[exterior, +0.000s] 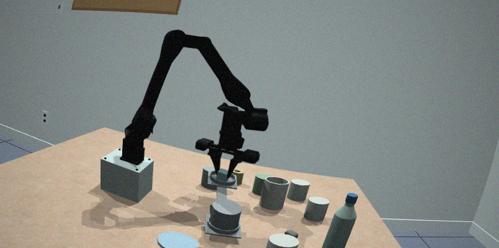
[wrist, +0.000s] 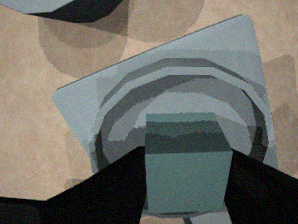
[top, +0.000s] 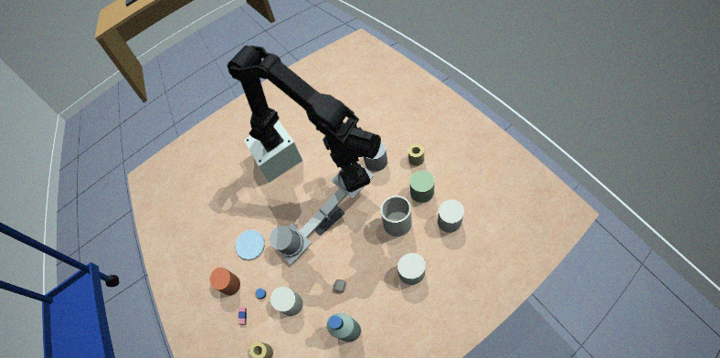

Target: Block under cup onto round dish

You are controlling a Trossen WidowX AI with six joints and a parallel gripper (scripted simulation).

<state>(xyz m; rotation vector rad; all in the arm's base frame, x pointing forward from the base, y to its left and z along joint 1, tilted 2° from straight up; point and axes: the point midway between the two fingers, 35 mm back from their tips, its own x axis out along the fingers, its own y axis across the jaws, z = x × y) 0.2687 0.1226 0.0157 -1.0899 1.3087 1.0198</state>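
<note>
The light blue round dish lies 370 mm to the right of my gripper tip, 80 mm below it and 50 mm behind it. The rest, counted from my gripper tip: teal block right at my gripper tip; balance beam 120 mm to the right, 40 mm below, 20 mm ahead; green cylinder 150 mm ahead, 140 mm to the left, 50 mm below.
</note>
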